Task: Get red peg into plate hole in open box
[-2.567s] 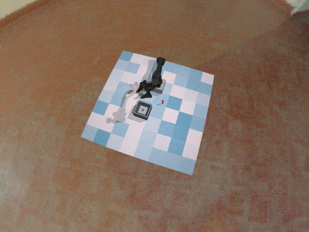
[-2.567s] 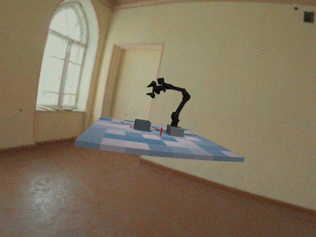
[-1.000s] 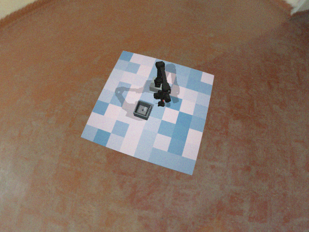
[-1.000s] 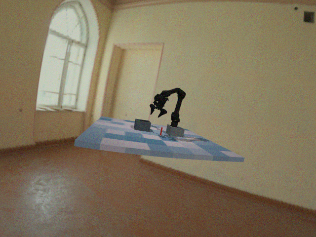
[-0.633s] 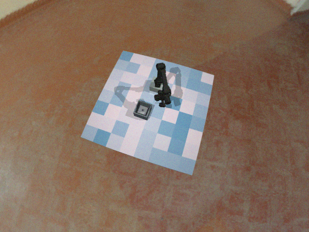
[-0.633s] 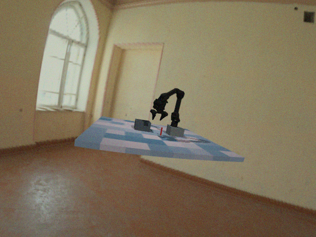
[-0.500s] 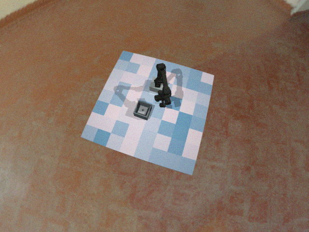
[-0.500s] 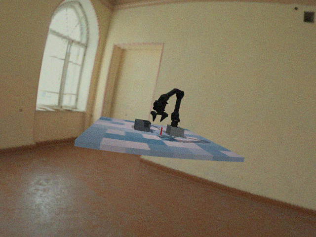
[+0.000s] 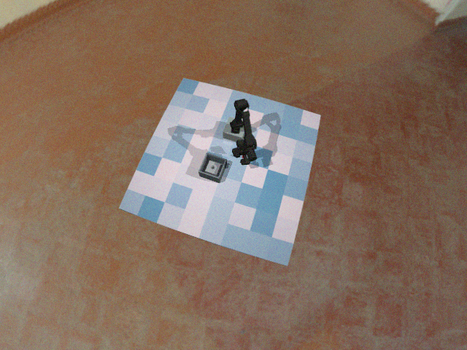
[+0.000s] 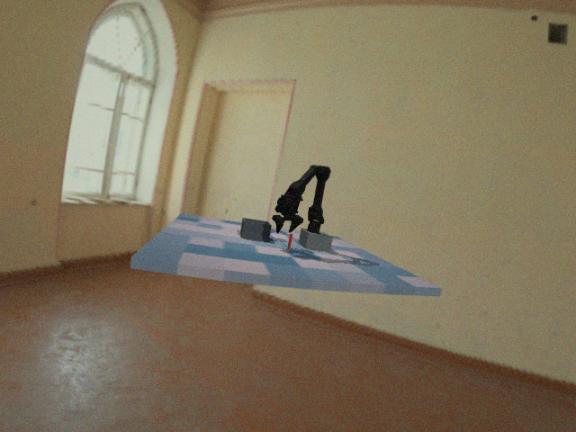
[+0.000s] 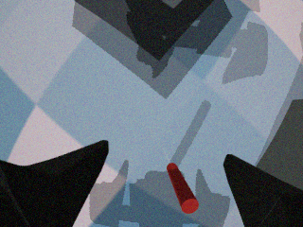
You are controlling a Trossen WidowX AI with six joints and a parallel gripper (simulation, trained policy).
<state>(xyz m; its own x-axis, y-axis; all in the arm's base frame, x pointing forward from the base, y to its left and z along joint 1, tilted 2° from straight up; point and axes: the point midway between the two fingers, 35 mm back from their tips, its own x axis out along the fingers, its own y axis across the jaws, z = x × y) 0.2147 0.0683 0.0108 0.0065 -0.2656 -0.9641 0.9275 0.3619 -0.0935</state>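
My gripper tip is now 4 cm past the red peg, 3 cm to the right of it and 4 cm above it. From my gripper tip the other things lie so: light grey plate (11 cm ahead, 18 cm to the right, 3 cm below); then grey box (11 cm ahead, 18 cm to the right, 5 cm below).
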